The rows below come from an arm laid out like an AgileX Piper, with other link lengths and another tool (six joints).
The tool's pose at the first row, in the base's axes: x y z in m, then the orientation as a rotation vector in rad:
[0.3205, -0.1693, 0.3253, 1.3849, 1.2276, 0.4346]
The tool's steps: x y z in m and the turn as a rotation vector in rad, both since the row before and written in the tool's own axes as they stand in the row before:
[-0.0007, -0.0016, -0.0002, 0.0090, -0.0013, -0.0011]
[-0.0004, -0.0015, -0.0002, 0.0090, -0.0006, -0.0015]
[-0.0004, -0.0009, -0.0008, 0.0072, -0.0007, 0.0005]
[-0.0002, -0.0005, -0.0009, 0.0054, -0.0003, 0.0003]
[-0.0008, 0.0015, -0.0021, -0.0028, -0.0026, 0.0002]
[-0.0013, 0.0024, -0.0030, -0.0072, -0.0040, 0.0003]
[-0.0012, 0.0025, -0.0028, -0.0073, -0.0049, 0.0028]
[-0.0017, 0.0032, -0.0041, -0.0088, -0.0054, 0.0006]
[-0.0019, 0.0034, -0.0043, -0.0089, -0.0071, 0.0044]
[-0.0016, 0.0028, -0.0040, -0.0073, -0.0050, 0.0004]
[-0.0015, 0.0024, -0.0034, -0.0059, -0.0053, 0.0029]
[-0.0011, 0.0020, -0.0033, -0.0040, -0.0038, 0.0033]
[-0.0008, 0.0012, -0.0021, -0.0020, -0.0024, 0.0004]
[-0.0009, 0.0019, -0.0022, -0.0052, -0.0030, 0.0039]
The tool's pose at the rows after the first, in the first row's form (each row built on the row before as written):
[0.3194, -0.1702, 0.3242, 1.3919, 1.2306, 0.4278]
[0.3185, -0.1708, 0.3231, 1.3986, 1.2344, 0.4212]
[0.3173, -0.1709, 0.3227, 1.4051, 1.2361, 0.4170]
[0.3163, -0.1707, 0.3226, 1.4099, 1.2376, 0.4139]
[0.3149, -0.1700, 0.3248, 1.4078, 1.2344, 0.4137]
[0.3130, -0.1691, 0.3282, 1.4021, 1.2284, 0.4150]
[0.3113, -0.1681, 0.3316, 1.3980, 1.2200, 0.4174]
[0.3086, -0.1667, 0.3362, 1.3912, 1.2121, 0.4187]
[0.3057, -0.1653, 0.3410, 1.3869, 1.2003, 0.4214]
[0.3029, -0.1639, 0.3451, 1.3812, 1.1934, 0.4220]
[0.3004, -0.1628, 0.3486, 1.3784, 1.1851, 0.4234]
[0.2980, -0.1615, 0.3516, 1.3773, 1.1784, 0.4251]
[0.2964, -0.1608, 0.3534, 1.3760, 1.1755, 0.4247]
[0.2949, -0.1599, 0.3559, 1.3742, 1.1687, 0.4281]

